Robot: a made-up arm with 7 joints.
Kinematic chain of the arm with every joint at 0, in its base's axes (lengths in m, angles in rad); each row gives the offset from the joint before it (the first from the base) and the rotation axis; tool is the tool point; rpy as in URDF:
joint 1: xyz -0.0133 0.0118 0.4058 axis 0 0.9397 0.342
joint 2: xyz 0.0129 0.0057 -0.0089 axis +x
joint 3: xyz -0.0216 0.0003 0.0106 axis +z
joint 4: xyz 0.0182 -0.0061 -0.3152 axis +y
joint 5: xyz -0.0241 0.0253 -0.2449 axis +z
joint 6: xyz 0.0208 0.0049 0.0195 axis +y
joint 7: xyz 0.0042 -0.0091 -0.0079 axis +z
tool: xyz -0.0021 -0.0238 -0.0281 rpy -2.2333 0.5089 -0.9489
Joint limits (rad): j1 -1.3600..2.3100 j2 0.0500..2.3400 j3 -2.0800..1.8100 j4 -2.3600..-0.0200 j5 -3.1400..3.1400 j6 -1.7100..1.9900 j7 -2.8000..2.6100
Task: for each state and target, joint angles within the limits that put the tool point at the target. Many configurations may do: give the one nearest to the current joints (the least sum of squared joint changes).
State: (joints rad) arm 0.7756 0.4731 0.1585 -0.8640 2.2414 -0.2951 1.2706
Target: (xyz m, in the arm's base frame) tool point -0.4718 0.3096 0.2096
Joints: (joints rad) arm 1.1008 0.5897 0.2347 -0.4074 2.3719 -0.0865 1.3310
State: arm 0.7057 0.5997 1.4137 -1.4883 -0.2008 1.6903 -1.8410
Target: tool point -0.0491 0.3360 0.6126
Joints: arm 0.8170 1.4144 1.7885 -1.7390 -0.2323 1.6093 -1.9099
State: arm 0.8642 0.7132 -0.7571 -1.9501 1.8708 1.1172 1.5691
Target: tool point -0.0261 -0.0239 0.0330
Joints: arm 0.6620 0.4502 -0.8236 -1.8606 1.8716 1.0921 1.5819
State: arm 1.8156 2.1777 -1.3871 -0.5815 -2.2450 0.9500 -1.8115
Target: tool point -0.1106 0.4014 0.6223
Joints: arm 2.0153 2.2147 -1.7587 -1.2290 -2.3098 1.0825 -1.8607
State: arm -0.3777 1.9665 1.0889 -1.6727 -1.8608 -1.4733 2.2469
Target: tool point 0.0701 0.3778 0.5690
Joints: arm -0.2670 1.4328 1.2897 -1.5450 -1.8920 -1.5638 2.2103
